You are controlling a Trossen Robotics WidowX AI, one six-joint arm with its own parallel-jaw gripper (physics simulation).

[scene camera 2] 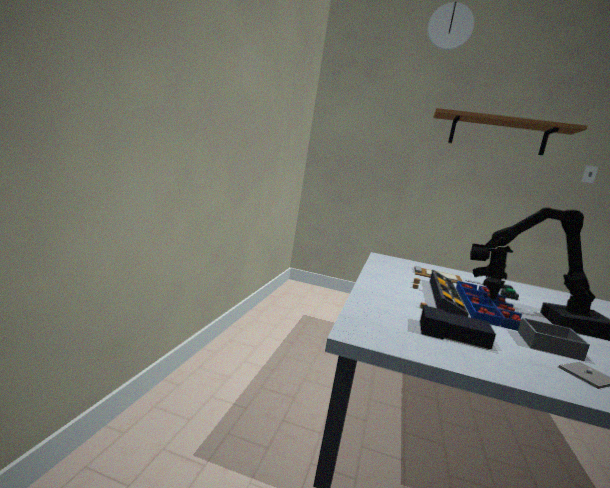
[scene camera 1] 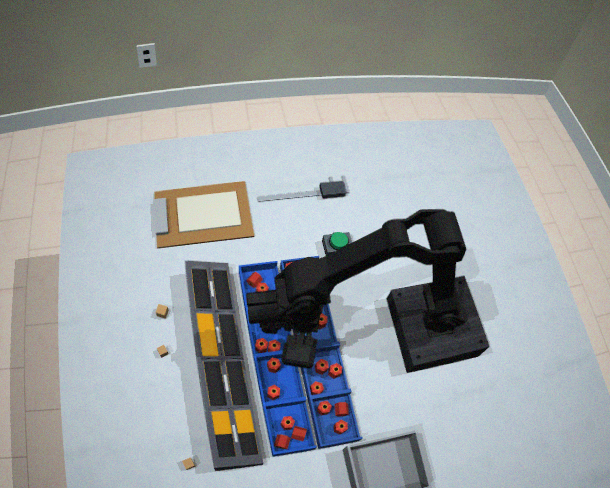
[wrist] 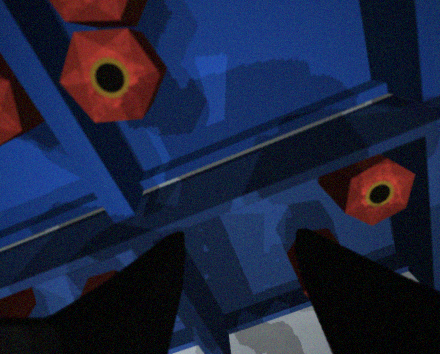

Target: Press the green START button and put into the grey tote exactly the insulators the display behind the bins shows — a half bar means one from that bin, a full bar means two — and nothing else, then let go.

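Observation:
The green START button [scene camera 1: 338,240] [scene camera 2: 508,290] stands beyond the far end of the blue bins [scene camera 1: 292,376] [wrist: 300,30], which hold red insulators [scene camera 1: 273,364] [wrist: 142,82]. The grey display [scene camera 1: 188,284] shows a full bar [scene camera 1: 207,334] in the second row's left cell and half bars [scene camera 1: 220,422] [scene camera 1: 244,421] in both cells of the bottom row. My gripper [scene camera 2: 494,296] [wrist: 240,241] is partly open and empty, over the bins. In the wrist view one insulator [wrist: 372,212] lies right of the fingers; another is partly behind the right finger. The grey tote [scene camera 1: 419,452] [scene camera 2: 552,345] shows no insulator in its visible part.
A clipboard [scene camera 1: 208,211] and a caliper [scene camera 1: 333,189] lie at the back. Small wooden cubes [scene camera 1: 161,310] [scene camera 1: 162,350] [scene camera 1: 188,463] lie left of the display. A black block [scene camera 2: 457,328] and a flat grey plate [scene camera 2: 585,374] lie near the tote. The arm's base [scene camera 1: 442,346] stands right.

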